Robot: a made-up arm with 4 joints.
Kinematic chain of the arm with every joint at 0, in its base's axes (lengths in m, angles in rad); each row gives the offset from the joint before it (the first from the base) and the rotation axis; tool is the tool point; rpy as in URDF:
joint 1: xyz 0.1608 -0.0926 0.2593 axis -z
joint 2: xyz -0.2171 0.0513 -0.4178 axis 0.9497 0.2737 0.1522
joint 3: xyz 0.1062 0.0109 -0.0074 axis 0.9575 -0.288 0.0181
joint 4: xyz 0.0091 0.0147 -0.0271 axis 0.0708 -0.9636 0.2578
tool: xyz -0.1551 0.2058 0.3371 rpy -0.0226 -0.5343 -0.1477
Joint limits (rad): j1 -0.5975..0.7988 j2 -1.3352..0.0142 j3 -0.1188..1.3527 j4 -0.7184..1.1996
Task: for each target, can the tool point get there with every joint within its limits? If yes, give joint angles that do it. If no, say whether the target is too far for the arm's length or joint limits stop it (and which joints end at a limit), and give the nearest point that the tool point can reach.
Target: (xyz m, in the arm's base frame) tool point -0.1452 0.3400 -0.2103
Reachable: yes | joints 0.6357 -0.7377 0.8583 0.8128
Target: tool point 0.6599 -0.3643 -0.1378
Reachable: no: joint limits stop it (at a limit: joint 1, joint 2, joint 3, joint 4) | nearest point 0.5019 0.1323 -0.2490 | short by 0.533 m
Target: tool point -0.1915 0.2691 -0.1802
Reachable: yes | joints -0.1810 -1.1247 0.1810 0.0183
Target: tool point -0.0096 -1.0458 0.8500
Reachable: no: too far | nearest point 0.0159 -0.3670 0.1516 | short by 0.974 m
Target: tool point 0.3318 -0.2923 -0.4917
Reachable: no: joint limits stop it (at a limit: joint 1, joint 2, joint 3, joint 4) | nearest point 0.5019 0.1323 -0.2490 | short by 0.518 m
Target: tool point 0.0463 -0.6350 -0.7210
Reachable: no: too far | nearest point -0.2041 -0.3151 -0.4103 | short by 0.511 m
